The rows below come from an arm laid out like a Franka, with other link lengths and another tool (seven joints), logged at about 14 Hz.
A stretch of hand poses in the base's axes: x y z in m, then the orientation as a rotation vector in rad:
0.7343 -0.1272 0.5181 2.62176 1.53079 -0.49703
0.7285 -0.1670 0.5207 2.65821 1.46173 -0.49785
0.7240 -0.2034 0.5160 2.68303 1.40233 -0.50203
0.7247 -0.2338 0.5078 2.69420 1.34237 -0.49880
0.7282 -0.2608 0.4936 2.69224 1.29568 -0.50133
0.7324 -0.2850 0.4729 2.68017 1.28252 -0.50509
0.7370 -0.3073 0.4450 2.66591 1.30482 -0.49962
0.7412 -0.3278 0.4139 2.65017 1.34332 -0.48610
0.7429 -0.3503 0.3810 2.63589 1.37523 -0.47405
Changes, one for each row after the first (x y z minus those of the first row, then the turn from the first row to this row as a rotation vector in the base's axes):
-0.0058 -0.0398 0.0026 -0.00856 -0.00590 -0.04971
-0.0103 -0.0762 -0.0021 -0.02018 -0.01011 -0.09005
-0.0096 -0.1066 -0.0103 -0.04001 -0.02299 -0.12483
-0.0061 -0.1336 -0.0245 -0.06401 -0.03296 -0.14796
-0.0019 -0.1578 -0.0452 -0.08016 -0.03754 -0.14977
0.0027 -0.1801 -0.0731 -0.07961 -0.04056 -0.13186
0.0069 -0.2006 -0.1042 -0.07065 -0.04527 -0.10468
0.0086 -0.2231 -0.1371 -0.06360 -0.04987 -0.08165

